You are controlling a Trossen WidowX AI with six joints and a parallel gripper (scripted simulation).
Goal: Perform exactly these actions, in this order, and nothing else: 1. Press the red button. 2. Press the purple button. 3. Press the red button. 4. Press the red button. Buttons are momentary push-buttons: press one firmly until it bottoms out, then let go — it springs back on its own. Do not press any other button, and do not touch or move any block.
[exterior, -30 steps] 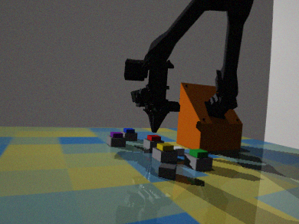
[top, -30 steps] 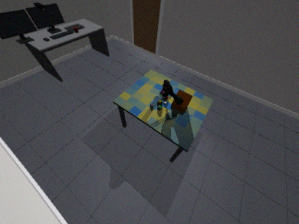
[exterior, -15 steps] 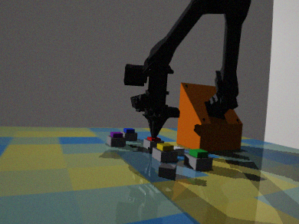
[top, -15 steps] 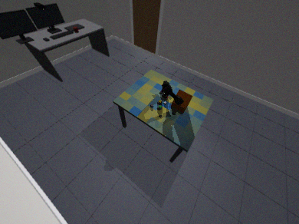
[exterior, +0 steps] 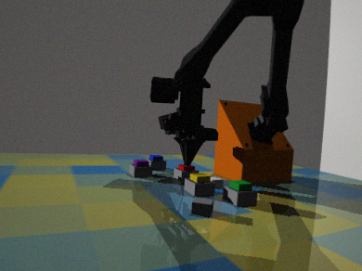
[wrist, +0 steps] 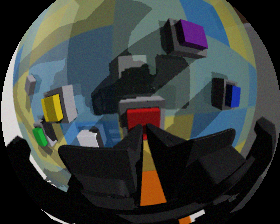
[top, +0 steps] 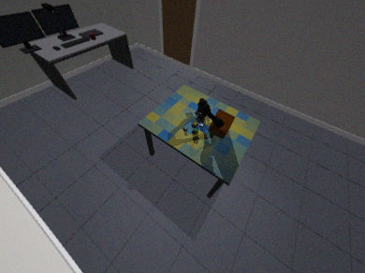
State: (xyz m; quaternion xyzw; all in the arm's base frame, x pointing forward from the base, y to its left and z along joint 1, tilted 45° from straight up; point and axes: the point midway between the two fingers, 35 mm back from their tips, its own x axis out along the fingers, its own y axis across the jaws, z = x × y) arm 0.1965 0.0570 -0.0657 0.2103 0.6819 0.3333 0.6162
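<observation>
The red button lies right at my gripper tip. Round my gripper tip: purple button 110 mm ahead, 50 mm to the right; yellow button 120 mm to the left, 10 mm ahead; white block 70 mm to the left, 40 mm behind, 30 mm below.
</observation>
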